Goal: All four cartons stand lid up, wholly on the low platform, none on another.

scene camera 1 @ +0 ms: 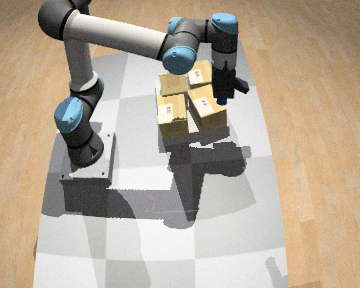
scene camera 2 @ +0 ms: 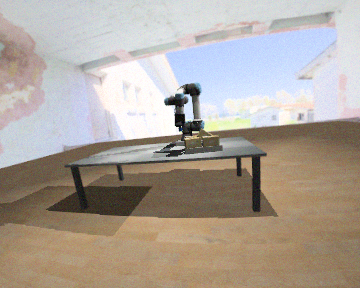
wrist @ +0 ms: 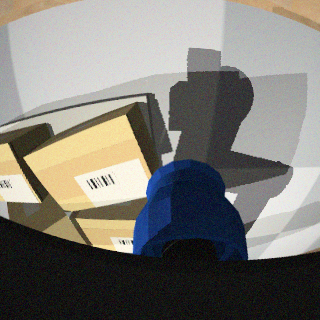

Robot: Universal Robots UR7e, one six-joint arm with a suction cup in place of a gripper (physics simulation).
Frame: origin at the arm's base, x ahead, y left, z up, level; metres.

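Where they show: hand at its tool point: (scene camera 1: 221, 102) (scene camera 2: 180, 131) (wrist: 185, 195); arm's base at its link origin: (scene camera 1: 86, 151).
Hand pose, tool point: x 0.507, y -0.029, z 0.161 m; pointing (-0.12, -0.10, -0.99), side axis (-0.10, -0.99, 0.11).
Each offset is from my tool point to the top centre of the thing. Level surfaces: height alone.
Four brown cartons stand close together on the low platform {0.184 m left, 0.096 m back, 0.154 m down} (scene camera 1: 215, 135) (wrist: 75, 113). The front left carton {0.087 m left, 0.161 m back, 0.077 m down} (scene camera 1: 176, 111) (wrist: 111, 227) and the back right carton {0.255 m left, 0.035 m back, 0.077 m down} (scene camera 1: 202, 80) (wrist: 6, 162) stand with labels showing. The front right carton {0.095 m left, 0.039 m back, 0.077 m down} (scene camera 1: 202, 95) (scene camera 2: 193, 143) (wrist: 85, 162) is turned askew, its label showing. The back left carton {0.222 m left, 0.141 m back, 0.008 m down} (scene camera 1: 173, 85) (wrist: 41, 220) shows no label and looks tilted; its peak rises behind the others in scene camera 2. My gripper's blue suction cup (scene camera 1: 221, 101) (scene camera 2: 180, 129) (wrist: 189, 200) is off, holds nothing and hangs higher than the cartons, off the platform's front.
The robot's base (scene camera 1: 87, 165) stands on the table {0.201 m down} (scene camera 1: 135, 250) (scene camera 2: 150, 155) to the left of the platform. The arm reaches above and behind the cartons and casts a dark shadow in front of the platform. A wooden floor (scene camera 2: 200, 250) surrounds the table.
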